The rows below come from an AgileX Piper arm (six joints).
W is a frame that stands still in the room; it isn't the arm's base.
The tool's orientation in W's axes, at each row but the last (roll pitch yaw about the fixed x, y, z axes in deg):
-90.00 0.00 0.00
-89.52 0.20 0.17
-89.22 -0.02 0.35
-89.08 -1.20 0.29
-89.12 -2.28 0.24
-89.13 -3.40 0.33
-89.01 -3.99 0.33
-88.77 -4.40 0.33
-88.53 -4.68 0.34
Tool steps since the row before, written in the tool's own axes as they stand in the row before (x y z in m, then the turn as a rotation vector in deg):
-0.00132 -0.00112 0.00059 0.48 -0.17 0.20
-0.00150 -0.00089 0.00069 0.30 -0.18 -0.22
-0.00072 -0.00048 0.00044 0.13 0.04 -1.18
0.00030 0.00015 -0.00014 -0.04 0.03 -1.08
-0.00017 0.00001 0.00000 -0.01 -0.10 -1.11
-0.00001 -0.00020 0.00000 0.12 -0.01 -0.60
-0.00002 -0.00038 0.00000 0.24 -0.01 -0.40
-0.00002 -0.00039 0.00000 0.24 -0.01 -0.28
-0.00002 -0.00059 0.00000 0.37 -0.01 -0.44
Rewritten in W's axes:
-0.00132 0.00059 0.00112 0.48 0.20 0.17
-0.00150 0.00068 0.00090 0.30 -0.22 0.18
-0.00072 0.00043 0.00049 0.14 -1.18 -0.06
0.00030 -0.00014 -0.00015 -0.03 -1.08 -0.05
-0.00017 0.00000 -0.00002 -0.01 -1.11 0.08
-0.00002 0.00000 0.00020 0.12 -0.60 0.01
-0.00005 -0.00001 0.00038 0.24 -0.40 0.02
-0.00005 -0.00001 0.00039 0.24 -0.28 0.02
-0.00007 -0.00002 0.00059 0.37 -0.44 0.03

